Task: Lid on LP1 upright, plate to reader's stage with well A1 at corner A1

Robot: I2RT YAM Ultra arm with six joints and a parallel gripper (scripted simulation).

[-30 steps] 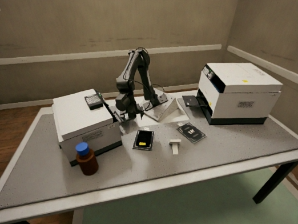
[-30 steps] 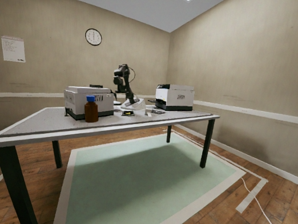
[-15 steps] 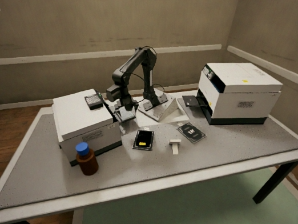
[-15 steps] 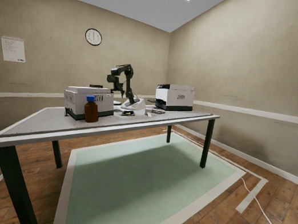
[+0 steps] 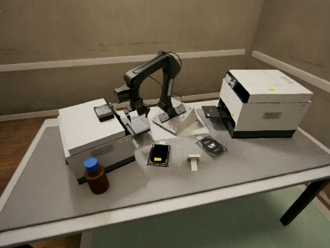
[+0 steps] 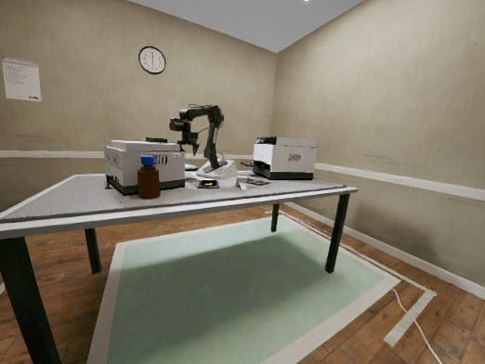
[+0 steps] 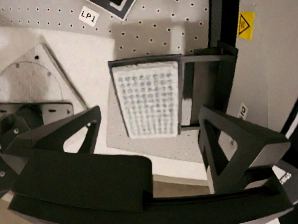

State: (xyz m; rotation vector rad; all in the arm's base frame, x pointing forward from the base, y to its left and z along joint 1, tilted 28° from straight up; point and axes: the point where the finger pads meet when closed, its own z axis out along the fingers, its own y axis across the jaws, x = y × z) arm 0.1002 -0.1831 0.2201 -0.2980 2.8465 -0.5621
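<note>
The clear well plate is 8 cm below my hand and 4 cm behind it. From my hand the other things lie so: lid 16 cm ahead, 15 cm below, 8 cm to the left; brown capped bottle 28 cm ahead, 25 cm to the right, 5 cm below; LP1 pad 16 cm below, 16 cm ahead, 8 cm to the left.
</note>
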